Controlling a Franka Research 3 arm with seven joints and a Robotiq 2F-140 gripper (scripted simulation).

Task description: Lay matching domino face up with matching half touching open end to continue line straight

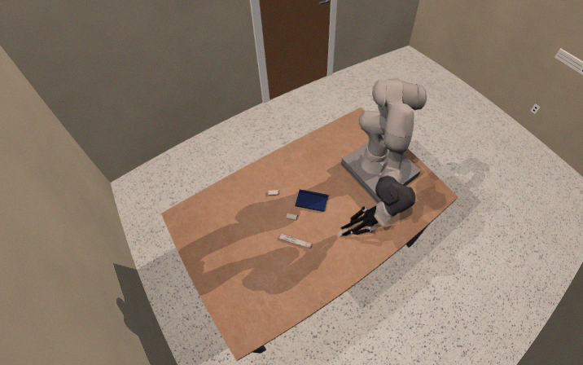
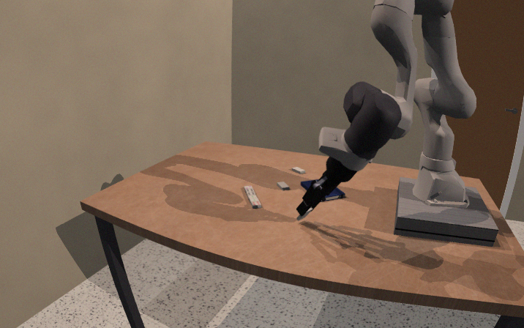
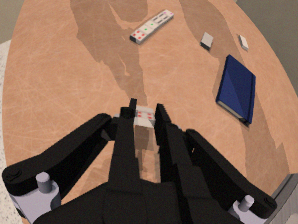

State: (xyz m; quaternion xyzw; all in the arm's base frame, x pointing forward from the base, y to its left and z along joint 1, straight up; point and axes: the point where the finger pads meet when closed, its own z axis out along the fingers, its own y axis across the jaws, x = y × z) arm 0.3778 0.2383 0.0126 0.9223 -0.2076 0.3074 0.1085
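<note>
Now: hand 10 mm short of the domino, 10 mm to the left of it and 40 mm above it. Also, from my hand: dark blue book 30 mm ahead, 270 mm to the right, 60 mm below.
</note>
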